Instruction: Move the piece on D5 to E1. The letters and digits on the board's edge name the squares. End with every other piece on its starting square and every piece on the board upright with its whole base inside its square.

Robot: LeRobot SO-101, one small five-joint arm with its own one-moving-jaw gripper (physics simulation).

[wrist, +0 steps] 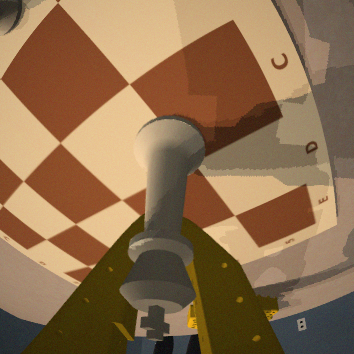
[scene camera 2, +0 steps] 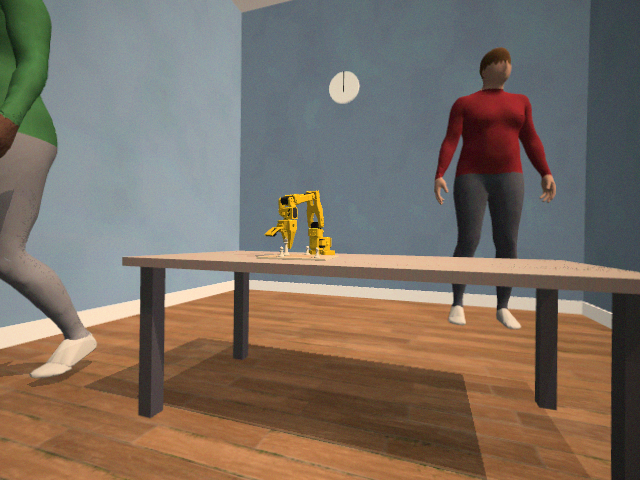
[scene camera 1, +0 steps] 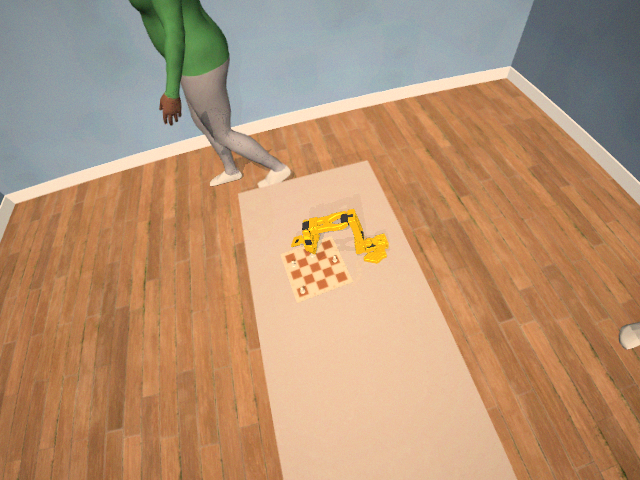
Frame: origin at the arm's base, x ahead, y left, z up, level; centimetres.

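Seen in the pictures: hand at its tool point: (wrist: 158, 226) (scene camera 2: 289, 247) (scene camera 1: 314, 252); arm's base at its link origin: (scene camera 1: 367, 252).
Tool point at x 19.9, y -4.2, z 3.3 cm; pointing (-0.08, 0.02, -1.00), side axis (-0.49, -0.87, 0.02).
Observation:
Pixels of each thing's middle, then the offset from my tool point to it. "pt": a spot on its surface instead. Level surfaces: height alone.
- pale king at the middle of its body: (wrist: 163, 213) (scene camera 2: 286, 246) (scene camera 1: 311, 251) dz +0.5, dx +1.0, dy -0.8 cm
- chequered board at the middle of its body: (wrist: 70, 185) (scene camera 2: 300, 256) (scene camera 1: 315, 267) dz -3.0, dx +1.2, dy +4.7 cm
- A4 at the middle of its body: (scene camera 2: 281, 251) (scene camera 1: 293, 263) dz -1.1, dx +9.0, dy +1.4 cm
- E3 at the middle of its body: (scene camera 2: 307, 250) (scene camera 1: 334, 258) dz -1.1, dx -6.7, dy +4.0 cm
- A1 at the middle of its body: (scene camera 2: 317, 252) (scene camera 1: 302, 289) dz -1.1, dx +8.0, dy +13.0 cm
- E1 at a spot on its surface: (scene camera 1: 341, 276) pt dz -2.7, dx -7.2, dy +11.3 cm
- long beige table at its surface level: dz -3.3 cm
- piece at a spot on its surface: (wrist: 7, 15) pt dz -2.2, dx +8.4, dy +1.0 cm
The pale king (scene camera 1: 312, 255) (scene camera 2: 285, 248) (wrist: 166, 195) is held at its stem between the jaws of my gripper (scene camera 1: 312, 251) (scene camera 2: 290, 248) (wrist: 165, 220), which is shut on it. In the wrist view its base seems slightly above the chequered board (scene camera 1: 325, 291) (scene camera 2: 268, 257) (wrist: 322, 165), inward from the D label; the exact square under it is unclear. Pale pieces stand near A4 (scene camera 1: 293, 263) (scene camera 2: 281, 252), on E3 (scene camera 1: 334, 258) (scene camera 2: 307, 250) and on A1 (scene camera 1: 302, 290) (scene camera 2: 316, 253). E1 (scene camera 1: 341, 276) shows as a brown corner square with no piece on it.
The board lies on the long beige table (scene camera 1: 361, 351) (scene camera 2: 413, 266). The arm's yellow base (scene camera 1: 375, 248) (scene camera 2: 323, 245) stands beside the E side. Part of another piece (wrist: 7, 15) shows at the wrist view's upper left. Two people stand beyond the table.

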